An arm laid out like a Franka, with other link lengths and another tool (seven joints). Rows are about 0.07 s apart.
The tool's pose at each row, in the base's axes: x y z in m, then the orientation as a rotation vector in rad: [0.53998, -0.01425, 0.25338, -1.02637, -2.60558, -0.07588]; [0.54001, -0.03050, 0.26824, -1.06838, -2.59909, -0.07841]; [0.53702, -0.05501, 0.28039, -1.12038, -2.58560, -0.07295]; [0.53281, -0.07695, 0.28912, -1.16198, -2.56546, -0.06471]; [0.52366, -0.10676, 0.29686, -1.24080, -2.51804, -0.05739]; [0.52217, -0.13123, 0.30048, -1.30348, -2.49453, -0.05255]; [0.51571, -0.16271, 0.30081, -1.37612, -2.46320, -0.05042]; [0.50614, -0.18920, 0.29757, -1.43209, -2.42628, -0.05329]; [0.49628, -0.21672, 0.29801, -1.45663, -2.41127, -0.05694]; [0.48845, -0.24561, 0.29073, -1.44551, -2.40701, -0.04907]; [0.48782, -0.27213, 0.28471, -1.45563, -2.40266, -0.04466]
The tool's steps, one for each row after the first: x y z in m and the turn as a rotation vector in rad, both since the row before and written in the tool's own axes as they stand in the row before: [-0.00573, -0.01306, -0.01678, -0.00988, -0.00735, 0.02814]; [-0.01065, -0.02054, -0.01489, -0.00533, -0.00714, 0.03719]; [-0.00999, -0.01888, -0.01091, 0.00080, 0.00069, 0.03289]; [-0.01356, -0.02736, -0.00998, -0.00166, 0.00958, 0.06435]; [-0.01673, -0.01671, -0.00742, -0.00749, -0.00542, 0.04648]; [-0.02144, -0.02355, -0.00427, -0.01021, -0.00350, 0.05459]; [-0.01813, -0.02179, 0.00067, -0.00666, 0.00756, 0.04598]; [-0.01878, -0.02218, -0.00322, -0.00503, 0.00283, 0.01947]; [-0.02350, -0.01967, 0.00314, 0.01024, 0.00505, -0.00401]; [-0.02413, -0.01254, 0.00061, 0.00074, -0.00227, 0.00805]
